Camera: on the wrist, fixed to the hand. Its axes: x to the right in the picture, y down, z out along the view.
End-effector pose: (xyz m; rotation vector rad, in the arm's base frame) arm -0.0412 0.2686 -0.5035 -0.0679 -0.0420 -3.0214
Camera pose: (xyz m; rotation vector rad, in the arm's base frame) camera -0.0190 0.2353 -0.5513 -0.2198 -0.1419 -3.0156
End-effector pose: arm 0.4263 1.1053 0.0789 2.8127 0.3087 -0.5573
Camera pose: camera 0.4331 1.0834 0.1369 2.8279 0.2818 -0.7225
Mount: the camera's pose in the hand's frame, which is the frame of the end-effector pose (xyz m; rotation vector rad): -0.0203 0.0345 -0.0478 0.0598 -0.1041 -0.0042
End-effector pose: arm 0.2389 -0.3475 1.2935 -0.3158 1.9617 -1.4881
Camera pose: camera 0.2312 -0.2883 1.2756 -0.3641 1.8325 -1.4996
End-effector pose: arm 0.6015 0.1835 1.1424 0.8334 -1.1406 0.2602
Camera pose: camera 0.6062 0.2449 1.1324 0.9106 -1.2330 0.2508
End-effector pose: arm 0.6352 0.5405 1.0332 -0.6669 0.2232 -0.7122
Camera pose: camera 0.6190 0.5501 0.9738 -0.6456 0.1044 -0.6836
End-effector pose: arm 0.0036 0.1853 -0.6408 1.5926 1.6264 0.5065
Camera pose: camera -0.0122 0.1817 -0.5806 1.6316 1.5794 0.3696
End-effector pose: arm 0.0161 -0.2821 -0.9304 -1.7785 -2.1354 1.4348
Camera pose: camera 0.0752 -0.2708 -0.9142 1.6917 2.0889 -1.5849
